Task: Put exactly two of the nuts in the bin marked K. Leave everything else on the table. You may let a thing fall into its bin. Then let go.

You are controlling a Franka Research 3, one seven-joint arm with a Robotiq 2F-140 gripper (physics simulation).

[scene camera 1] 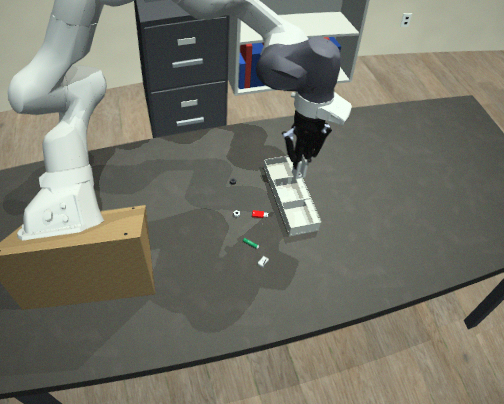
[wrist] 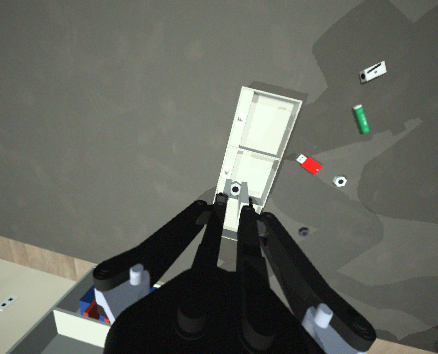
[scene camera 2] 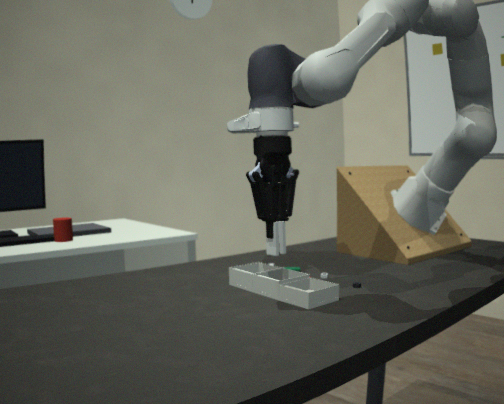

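My gripper (scene camera 1: pixel 299 173) (scene camera 2: pixel 276 245) (wrist: pixel 235 189) is shut on a silver hex nut (wrist: pixel 231 188), held above the tray. In the wrist view its fingertips overlap the bin marked K (wrist: pixel 254 172) (scene camera 1: pixel 292 192), close to the divider with the unread end bin. No nut shows in the visible part of bin K; the fingers hide some of it. A second silver nut (scene camera 1: pixel 234 214) (scene camera 2: pixel 324 275) (wrist: pixel 335 180) lies on the table beside the red USB stick. A small dark round piece (scene camera 1: pixel 233 181) (scene camera 2: pixel 357 285) (wrist: pixel 304 232), perhaps a nut, lies apart on the table.
The three-bin tray (scene camera 1: pixel 305 229) (scene camera 2: pixel 270 293) also has a bin marked F (wrist: pixel 270 122). A red USB stick (scene camera 1: pixel 258 214) (wrist: pixel 312 165), a green battery (scene camera 1: pixel 251 243) (scene camera 2: pixel 293 269) (wrist: pixel 361 119) and a small white block (scene camera 1: pixel 263 261) (wrist: pixel 374 71) lie on the table beside the tray.
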